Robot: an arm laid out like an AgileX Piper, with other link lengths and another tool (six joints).
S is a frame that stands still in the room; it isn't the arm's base.
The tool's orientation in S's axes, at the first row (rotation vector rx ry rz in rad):
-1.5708 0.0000 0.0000
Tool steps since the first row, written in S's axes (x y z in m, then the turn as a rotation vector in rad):
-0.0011 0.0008 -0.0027 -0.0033 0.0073 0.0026
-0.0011 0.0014 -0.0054 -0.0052 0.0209 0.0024
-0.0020 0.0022 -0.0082 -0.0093 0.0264 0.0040
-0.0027 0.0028 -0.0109 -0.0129 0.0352 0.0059
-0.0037 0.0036 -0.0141 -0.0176 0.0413 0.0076
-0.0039 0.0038 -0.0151 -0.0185 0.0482 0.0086
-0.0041 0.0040 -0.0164 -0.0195 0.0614 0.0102
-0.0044 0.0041 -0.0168 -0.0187 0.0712 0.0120
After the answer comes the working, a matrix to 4 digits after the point.
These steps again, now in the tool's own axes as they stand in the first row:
-0.0011 0.0027 0.0008 -0.0033 -0.0026 0.0073
-0.0011 0.0054 0.0014 -0.0052 -0.0024 0.0209
-0.0020 0.0082 0.0022 -0.0093 -0.0040 0.0264
-0.0027 0.0109 0.0028 -0.0129 -0.0059 0.0352
-0.0037 0.0141 0.0036 -0.0176 -0.0076 0.0413
-0.0039 0.0151 0.0038 -0.0185 -0.0086 0.0482
-0.0041 0.0164 0.0040 -0.0195 -0.0102 0.0614
-0.0044 0.0168 0.0041 -0.0187 -0.0120 0.0712

The tool's axes in the first row as the columns of a matrix, in S's axes (rounded; the answer above uses it unrounded):
1.0000 0.0000 0.0000
0.0000 0.0000 1.0000
0.0000 -1.0000 0.0000

